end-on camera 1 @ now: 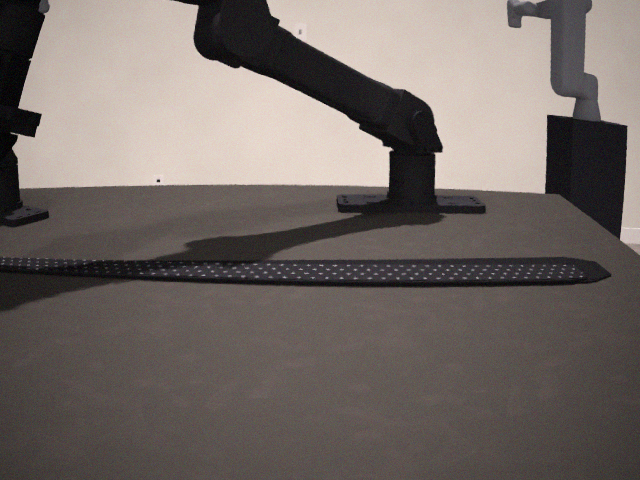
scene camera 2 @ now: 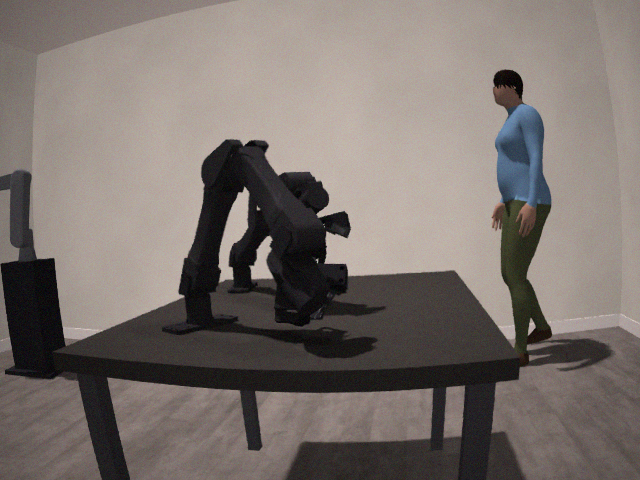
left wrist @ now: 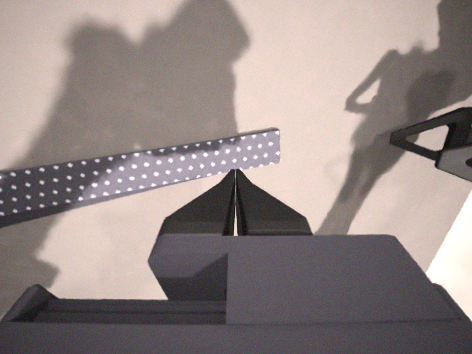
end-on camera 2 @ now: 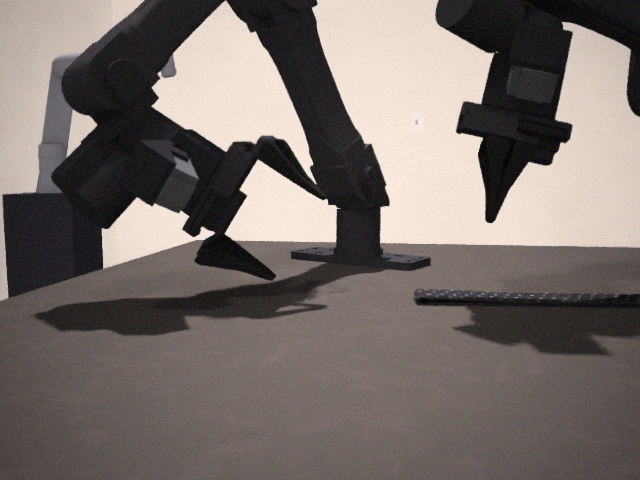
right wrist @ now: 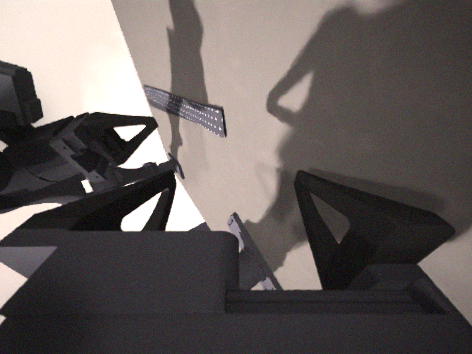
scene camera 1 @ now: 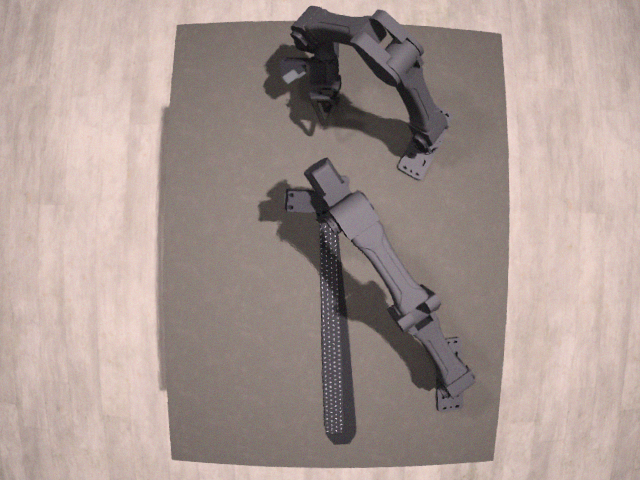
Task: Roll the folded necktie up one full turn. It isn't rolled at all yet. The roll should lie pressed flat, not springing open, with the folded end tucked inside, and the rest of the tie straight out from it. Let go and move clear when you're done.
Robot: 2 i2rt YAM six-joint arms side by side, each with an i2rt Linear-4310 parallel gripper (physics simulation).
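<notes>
The dark necktie with white dots (scene camera 1: 330,335) (end-on camera 1: 361,271) (end-on camera 2: 516,297) lies flat and straight on the table, with no roll in it. Its square-cut end shows in the left wrist view, where the tie (left wrist: 150,167) slants up to the right, and in the right wrist view, where the tie (right wrist: 195,110) looks short. My left gripper (end-on camera 2: 491,221) (left wrist: 235,176) is shut and empty, pointing down above the tie near that end; the arm hides it in scene camera 1. My right gripper (end-on camera 2: 299,237) (right wrist: 235,176) is open and empty, tilted low over the table beyond the square-cut end, apart from the tie.
The table top (scene camera 1: 232,335) (scene camera 2: 413,330) carries both arms' base plates (scene camera 1: 413,166) (scene camera 1: 448,400). The left arm reaches diagonally beside the tie, and shadows cross it. A person in a blue top (scene camera 2: 519,149) stands behind the table. Another grey arm on a black pedestal (scene camera 2: 33,310) stands off the table.
</notes>
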